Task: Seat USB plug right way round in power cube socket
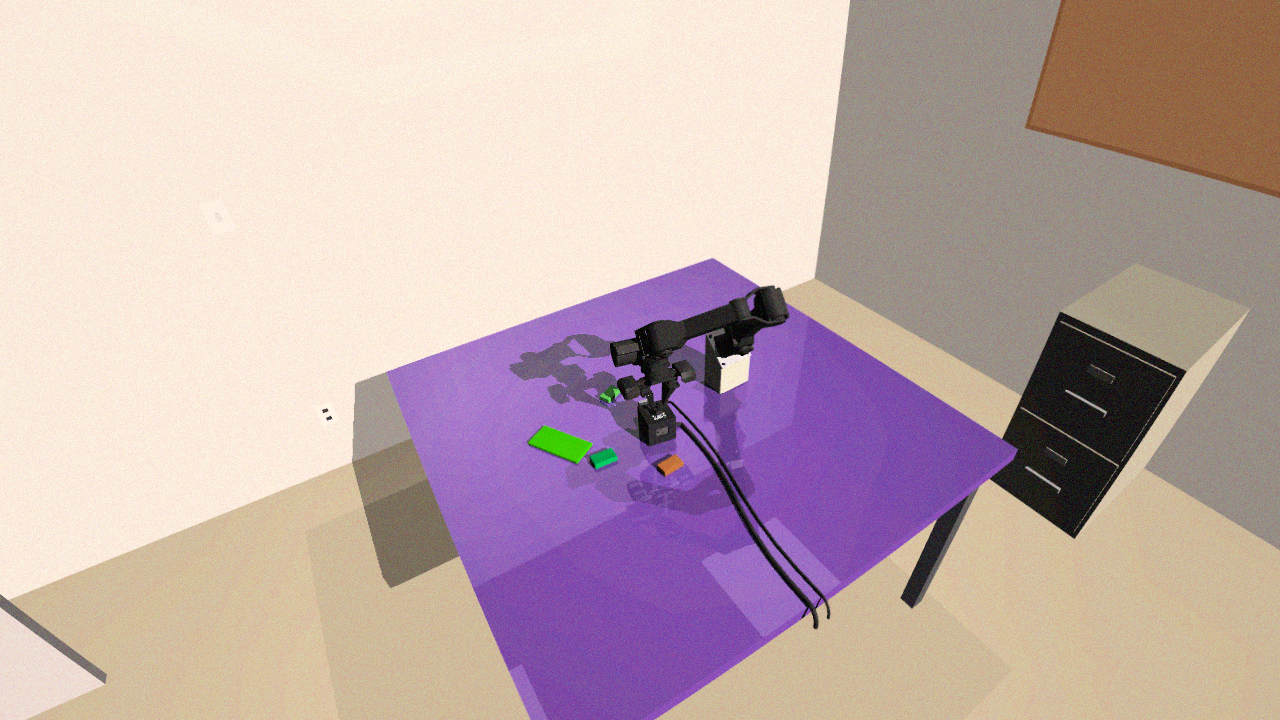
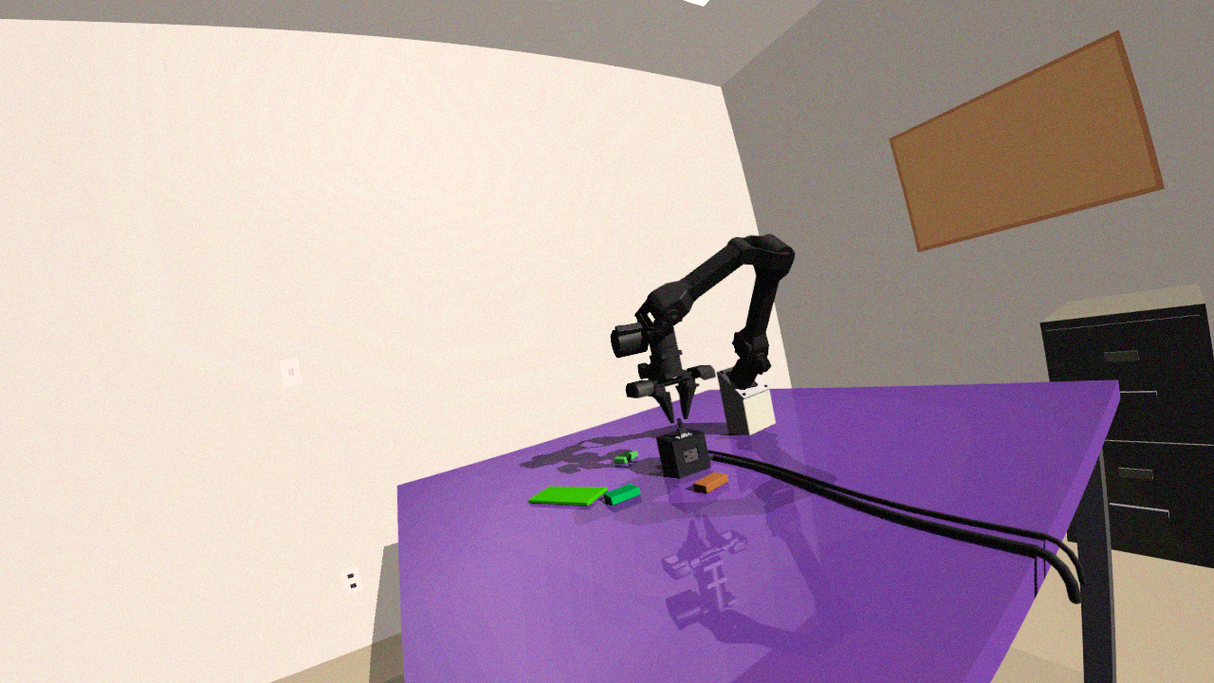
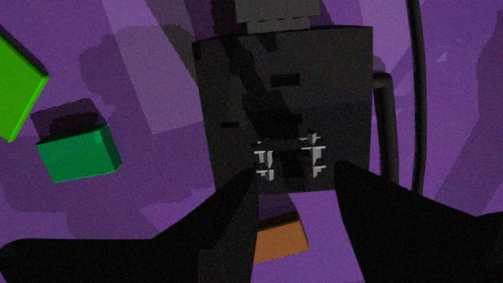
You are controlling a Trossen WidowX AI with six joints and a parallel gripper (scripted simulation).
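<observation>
Now: gripper tip 20 mm above the USB plug. From my gripper tip the other things lie so: orange block: 110 mm to the left, 100 mm below, 30 mm ahead; then teal block: 160 mm ahead, 100 mm below, 10 mm to the left; then USB socket: 40 mm below, 10 mm to the left.
</observation>
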